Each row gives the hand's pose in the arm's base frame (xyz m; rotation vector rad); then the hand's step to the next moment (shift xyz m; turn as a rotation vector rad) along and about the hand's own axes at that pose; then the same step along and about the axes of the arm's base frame.
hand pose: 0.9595 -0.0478 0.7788 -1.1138 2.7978 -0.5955
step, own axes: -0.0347 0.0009 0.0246 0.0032 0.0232 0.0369
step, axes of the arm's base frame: 0.0300 0.0160 -0.0256 -0.0097 0.0011 -0.0426
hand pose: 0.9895 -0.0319 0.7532 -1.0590 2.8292 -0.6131
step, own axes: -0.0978 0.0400 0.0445 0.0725 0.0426 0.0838
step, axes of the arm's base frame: 0.0583 0.0748 -0.0644 -0.0656 -0.0462 -0.0875
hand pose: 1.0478 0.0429 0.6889 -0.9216 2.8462 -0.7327
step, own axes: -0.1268 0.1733 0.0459 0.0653 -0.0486 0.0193
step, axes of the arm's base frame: 0.0198 0.1753 -0.1308 -0.0235 -0.0796 0.0107
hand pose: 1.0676 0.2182 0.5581 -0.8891 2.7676 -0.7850
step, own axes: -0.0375 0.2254 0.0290 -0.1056 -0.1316 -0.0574
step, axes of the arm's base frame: -0.0756 0.1646 -0.1423 0.1374 -0.0051 0.1134
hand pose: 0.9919 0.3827 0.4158 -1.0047 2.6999 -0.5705
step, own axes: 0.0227 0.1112 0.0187 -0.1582 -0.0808 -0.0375
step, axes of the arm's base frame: -0.0758 0.0568 -0.0652 0.1534 0.0593 0.0769
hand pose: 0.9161 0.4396 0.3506 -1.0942 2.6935 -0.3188
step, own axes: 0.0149 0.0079 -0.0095 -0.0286 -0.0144 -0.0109
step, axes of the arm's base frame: -0.0183 -0.0038 0.0051 0.0264 0.0114 0.0178
